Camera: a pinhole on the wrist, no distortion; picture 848 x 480 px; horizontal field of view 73.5 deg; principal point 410.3 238.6 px. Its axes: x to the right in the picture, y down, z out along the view. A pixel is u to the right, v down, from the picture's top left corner.
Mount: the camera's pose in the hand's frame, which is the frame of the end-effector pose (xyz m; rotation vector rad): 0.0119 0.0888 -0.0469 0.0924 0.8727 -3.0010
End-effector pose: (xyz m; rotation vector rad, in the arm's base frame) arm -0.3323 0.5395 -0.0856 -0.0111 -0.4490 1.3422
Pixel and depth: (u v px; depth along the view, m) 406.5 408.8 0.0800
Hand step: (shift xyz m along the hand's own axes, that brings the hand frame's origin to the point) 0.0090 0.0257 0.0077
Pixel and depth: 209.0 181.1 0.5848
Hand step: 0.1863 -0.1752 0.4901
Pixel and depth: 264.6 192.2 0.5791
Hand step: 0.1283 -0.1821 0.4753
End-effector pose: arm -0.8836 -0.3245 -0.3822 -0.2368 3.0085 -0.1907
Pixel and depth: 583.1 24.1 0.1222
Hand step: -0.0331 0.0623 0.0785
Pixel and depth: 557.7 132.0 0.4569
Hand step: -0.1331 -0.0835 0.3767
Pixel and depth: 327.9 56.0 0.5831
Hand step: 0.0599 -0.0658 0.5499
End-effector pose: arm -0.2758 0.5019 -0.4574 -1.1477 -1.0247 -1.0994
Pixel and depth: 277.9 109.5 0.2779
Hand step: 0.0600 -0.0070 0.2250
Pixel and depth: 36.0 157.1 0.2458
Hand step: 0.1596 -0.0136 0.1889
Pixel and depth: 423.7 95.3 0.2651
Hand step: -0.0103 0.0031 0.2119
